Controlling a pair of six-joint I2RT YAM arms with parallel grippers.
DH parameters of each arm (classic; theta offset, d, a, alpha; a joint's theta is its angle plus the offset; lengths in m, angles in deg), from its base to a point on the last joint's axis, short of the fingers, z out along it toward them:
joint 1: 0 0.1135 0.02 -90
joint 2: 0 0 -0.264 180
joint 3: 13.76 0 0.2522 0
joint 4: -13.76 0 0.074 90
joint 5: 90 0 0 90
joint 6: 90 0.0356 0 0
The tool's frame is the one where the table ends.
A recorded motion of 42 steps. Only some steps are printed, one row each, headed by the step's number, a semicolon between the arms.
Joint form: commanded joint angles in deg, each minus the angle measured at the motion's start. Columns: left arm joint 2, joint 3, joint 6, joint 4, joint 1, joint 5; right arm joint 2, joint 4, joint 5, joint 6, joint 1, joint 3.
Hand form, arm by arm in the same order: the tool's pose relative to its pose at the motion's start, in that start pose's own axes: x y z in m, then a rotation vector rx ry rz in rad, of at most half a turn. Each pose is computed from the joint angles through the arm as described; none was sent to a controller.
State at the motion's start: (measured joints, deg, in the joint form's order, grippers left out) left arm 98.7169 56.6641 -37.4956 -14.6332 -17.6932 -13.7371; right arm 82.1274 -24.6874 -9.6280 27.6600 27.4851 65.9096
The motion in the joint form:
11: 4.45 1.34 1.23 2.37 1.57 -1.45; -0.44 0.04 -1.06 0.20 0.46 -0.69
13: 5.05 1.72 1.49 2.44 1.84 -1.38; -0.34 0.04 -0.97 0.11 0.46 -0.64
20: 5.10 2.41 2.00 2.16 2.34 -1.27; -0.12 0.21 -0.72 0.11 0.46 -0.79
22: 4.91 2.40 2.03 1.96 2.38 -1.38; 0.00 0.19 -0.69 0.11 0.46 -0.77
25: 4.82 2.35 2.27 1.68 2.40 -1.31; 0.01 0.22 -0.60 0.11 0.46 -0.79
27: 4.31 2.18 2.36 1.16 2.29 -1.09; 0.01 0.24 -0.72 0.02 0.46 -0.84
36: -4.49 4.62 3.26 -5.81 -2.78 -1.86; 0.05 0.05 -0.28 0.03 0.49 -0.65
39: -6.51 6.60 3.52 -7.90 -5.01 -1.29; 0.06 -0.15 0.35 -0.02 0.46 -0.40
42: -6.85 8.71 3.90 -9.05 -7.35 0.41; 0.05 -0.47 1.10 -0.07 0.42 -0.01
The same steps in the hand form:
11: -0.0039 0.0039 0.0220 -0.0431 -0.0095 0.0024; 0.0040 0.0016 -0.0003 -0.0196 0.0155 -0.0010
13: -0.0051 0.0044 0.0247 -0.0463 -0.0074 0.0037; 0.0039 0.0015 0.0002 -0.0178 0.0155 -0.0025
20: -0.0097 0.0050 0.0243 -0.0461 -0.0124 0.0040; 0.0045 0.0007 0.0018 -0.0124 0.0165 -0.0019
22: -0.0100 0.0054 0.0234 -0.0483 -0.0133 0.0041; 0.0046 0.0005 0.0024 -0.0109 0.0180 -0.0015
25: -0.0097 0.0059 0.0231 -0.0498 -0.0093 0.0090; 0.0046 0.0004 0.0025 -0.0096 0.0173 -0.0015
27: -0.0090 0.0060 0.0206 -0.0474 -0.0042 0.0128; 0.0048 0.0004 0.0027 -0.0112 0.0187 -0.0030
36: -0.0150 -0.0199 -0.0381 0.0348 -0.0560 0.0808; 0.0043 0.0006 0.0024 -0.0044 0.0160 -0.0031
39: -0.0168 -0.0327 -0.0581 0.0851 -0.0689 0.1074; 0.0032 0.0006 0.0018 0.0053 0.0100 -0.0038
42: -0.0155 -0.0477 -0.0704 0.1463 -0.0608 0.1416; 0.0017 0.0009 0.0007 0.0167 0.0024 -0.0045

